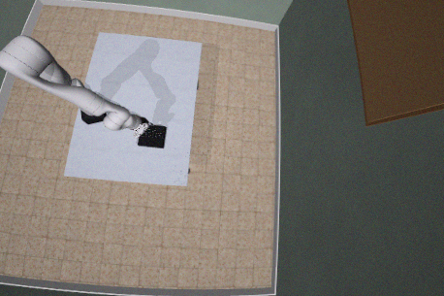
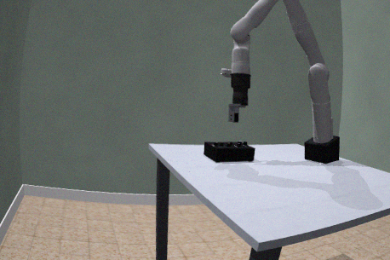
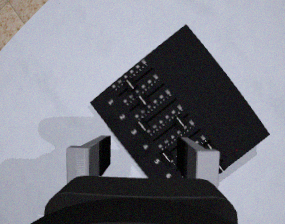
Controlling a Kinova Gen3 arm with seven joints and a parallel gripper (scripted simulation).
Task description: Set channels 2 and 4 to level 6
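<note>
My gripper is now 40 mm short of the channel 2 cap, 10 mm to the left of it and 100 mm above it. Round my hand: channel 4 cap 10 mm behind, 30 mm to the right, 100 mm below; channel 3 cap 10 mm ahead, 10 mm to the left, 100 mm below; channel 5 cap 30 mm behind, 100 mm below.
</note>
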